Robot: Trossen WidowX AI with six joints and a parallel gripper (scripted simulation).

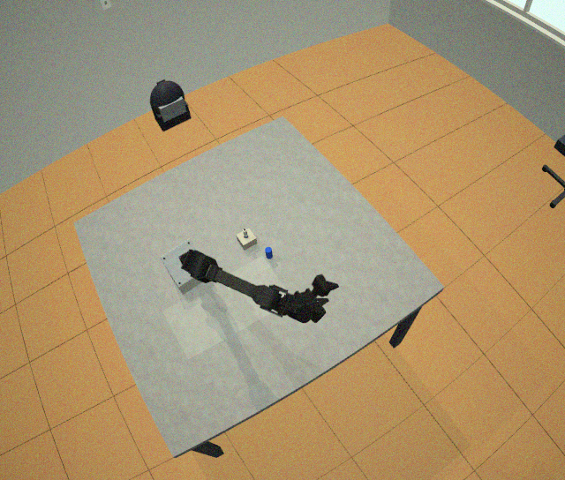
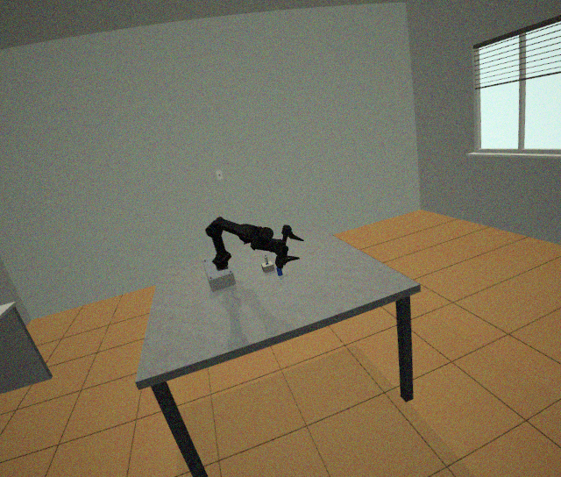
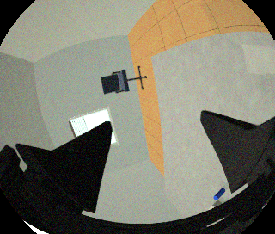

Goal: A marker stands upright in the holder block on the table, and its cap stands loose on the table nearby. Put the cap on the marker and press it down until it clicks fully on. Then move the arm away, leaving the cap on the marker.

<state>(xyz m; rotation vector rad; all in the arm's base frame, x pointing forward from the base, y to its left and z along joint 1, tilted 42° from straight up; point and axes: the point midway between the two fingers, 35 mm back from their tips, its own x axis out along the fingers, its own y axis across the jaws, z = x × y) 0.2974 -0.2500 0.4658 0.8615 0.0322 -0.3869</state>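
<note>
The blue cap lies 400 mm to the left of my gripper tip, 250 mm below it and 30 mm behind it.
</note>
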